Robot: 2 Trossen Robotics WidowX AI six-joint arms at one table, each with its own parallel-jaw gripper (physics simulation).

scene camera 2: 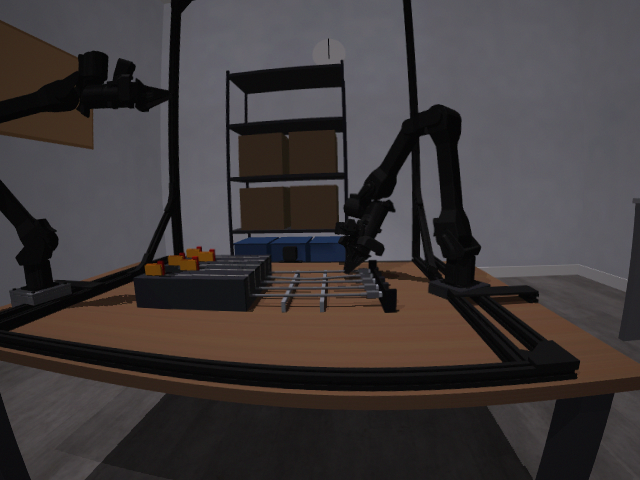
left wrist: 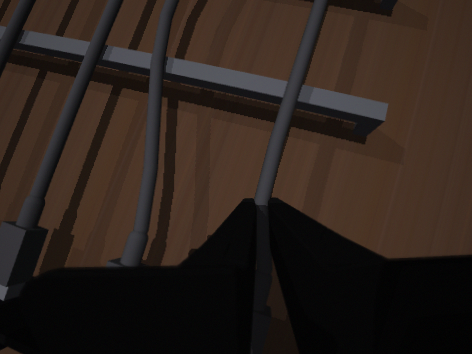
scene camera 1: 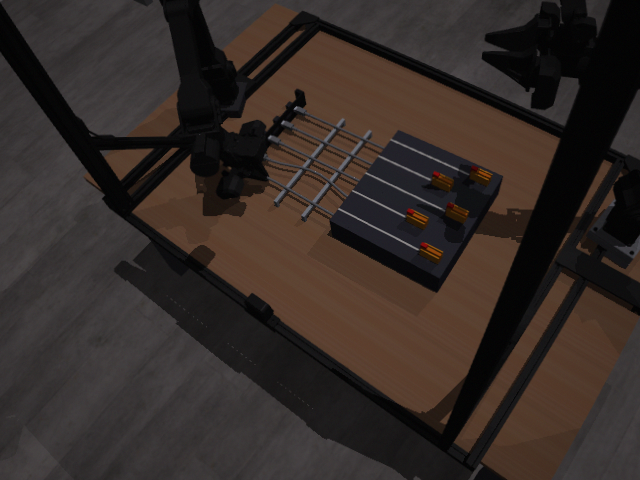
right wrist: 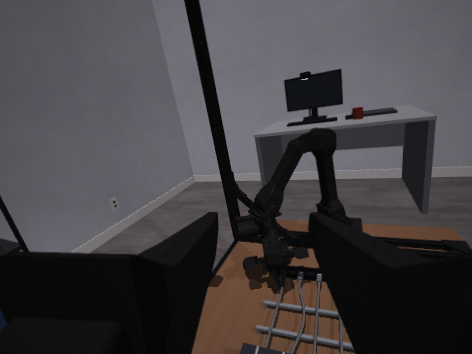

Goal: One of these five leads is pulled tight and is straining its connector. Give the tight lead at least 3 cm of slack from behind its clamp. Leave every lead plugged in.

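Frame: origin at the left arm's base, x ahead, y left, z up, level; centimetres.
Where they show: left gripper, between the fingertips: (scene camera 2: 345,273) (left wrist: 259,208) (scene camera 1: 267,179) (right wrist: 282,288); right gripper, between the fingertips: (scene camera 2: 170,94) (scene camera 1: 483,46) (right wrist: 263,221); left arm's base, origin of its link: (scene camera 2: 459,282) (scene camera 1: 224,95); right arm's base, origin of its link: (scene camera 2: 40,286) (scene camera 1: 623,227).
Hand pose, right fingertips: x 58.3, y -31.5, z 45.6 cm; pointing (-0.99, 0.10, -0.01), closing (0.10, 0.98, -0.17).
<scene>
Things, the pixels of their centre, and the offset from my right fingertips. "*": a spot on its surface instead.
- black anchor bar, a spot on its surface: (scene camera 2: 389,297) (scene camera 1: 302,94) * dy +32.4, dx -38.2, dz -45.3 cm
- dark block, middle of its body: (scene camera 1: 417,206) (scene camera 2: 211,278) dy +1.8, dx -8.0, dz -45.0 cm
- front-most lead, a spot on its surface: (left wrist: 284,130) * dy +5.5, dx -39.0, dz -45.5 cm
- neighbouring lead, a spot on its surface: (left wrist: 152,140) * dy +11.0, dx -38.3, dz -45.6 cm
Five grey leads run from a black anchor bar (scene camera 1: 299,98) (scene camera 2: 389,297) over two grey clamp bars (scene camera 1: 310,161) (left wrist: 227,75) (scene camera 2: 286,302) onto a dark block (scene camera 1: 385,258) (scene camera 2: 190,292), where they end in orange connectors (scene camera 1: 430,252) (scene camera 2: 154,270). My left gripper (scene camera 1: 263,172) (scene camera 2: 352,268) (left wrist: 259,208) is low over the table, between the anchor bar and the first clamp bar. It is shut on the front-most lead (scene camera 1: 295,195) (left wrist: 284,130) (right wrist: 276,309). The neighbouring lead (left wrist: 152,140) bends gently. My right gripper (scene camera 1: 490,48) (scene camera 2: 158,95) (right wrist: 263,221) is open and empty, high off the far side of the table.
A black frame rail (scene camera 1: 261,307) edges the table and upright posts (scene camera 1: 509,305) (scene camera 2: 174,143) stand at its corners. A shelf rack (scene camera 2: 229,143) with boxes stands behind. A desk with a monitor (right wrist: 313,93) stands beyond the left arm.
</scene>
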